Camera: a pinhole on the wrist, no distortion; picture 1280 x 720 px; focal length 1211.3 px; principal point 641.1 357.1 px. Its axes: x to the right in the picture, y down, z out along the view. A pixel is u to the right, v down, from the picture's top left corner.
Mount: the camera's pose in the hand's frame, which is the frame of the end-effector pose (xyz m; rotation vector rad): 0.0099 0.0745 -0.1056 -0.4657 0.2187 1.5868
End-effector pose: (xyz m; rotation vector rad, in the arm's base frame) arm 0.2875 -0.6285 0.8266 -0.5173 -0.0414 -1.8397
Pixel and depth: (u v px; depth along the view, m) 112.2 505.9 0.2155
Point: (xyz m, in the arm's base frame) 0.4096 -0.5743 0.9021
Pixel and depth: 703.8 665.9 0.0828
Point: 0.3830 -0.6539 0.7598
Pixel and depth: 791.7 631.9 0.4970
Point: 0.7278 -0.4899 0.9534
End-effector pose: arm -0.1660 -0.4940 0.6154 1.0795 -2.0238 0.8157
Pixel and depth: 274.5 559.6 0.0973
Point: -0.2301 -0.4386 0.5853
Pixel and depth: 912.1 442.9 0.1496
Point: -0.3031 -0.4174 0.5546
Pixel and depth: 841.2 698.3 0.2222
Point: -0.3178 -0.4208 0.4665
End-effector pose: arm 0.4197 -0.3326 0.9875 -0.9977 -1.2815 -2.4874
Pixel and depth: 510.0 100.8 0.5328
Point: 0.7003 -0.1637 1.3441
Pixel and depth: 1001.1 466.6 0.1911
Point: 0.5557 -0.4335 1.1136
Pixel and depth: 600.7 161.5 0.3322
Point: 0.6002 -0.3003 1.2128
